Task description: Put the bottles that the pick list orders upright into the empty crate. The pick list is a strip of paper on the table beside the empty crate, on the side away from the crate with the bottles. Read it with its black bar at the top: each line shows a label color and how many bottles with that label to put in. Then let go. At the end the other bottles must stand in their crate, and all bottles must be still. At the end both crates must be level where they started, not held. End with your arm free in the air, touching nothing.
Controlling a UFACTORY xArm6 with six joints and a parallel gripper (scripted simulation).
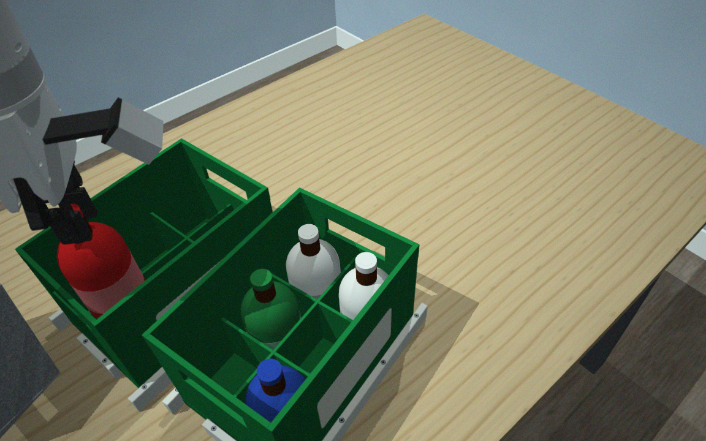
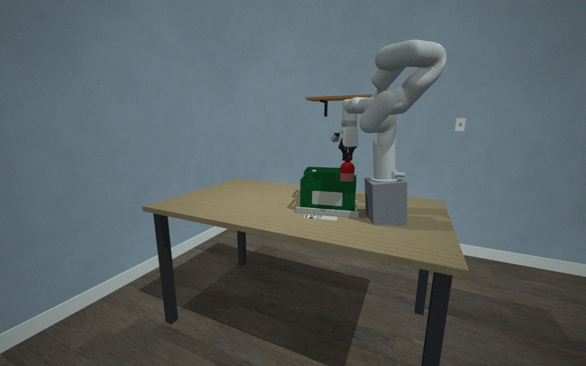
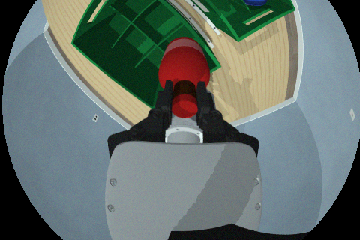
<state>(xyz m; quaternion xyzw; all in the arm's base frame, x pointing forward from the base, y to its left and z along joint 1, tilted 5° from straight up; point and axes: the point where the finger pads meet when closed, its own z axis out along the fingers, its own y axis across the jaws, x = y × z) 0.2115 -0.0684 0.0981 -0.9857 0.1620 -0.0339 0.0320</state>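
The red-label bottle lies 7 cm below my hand. From my hand the other things lie so: blue bottle 20 cm to the right, 19 cm below, 12 cm ahead; pick list 28 cm below, 22 cm to the left, 3 cm ahead; green bottle 19 cm below, 16 cm ahead, 8 cm to the right.
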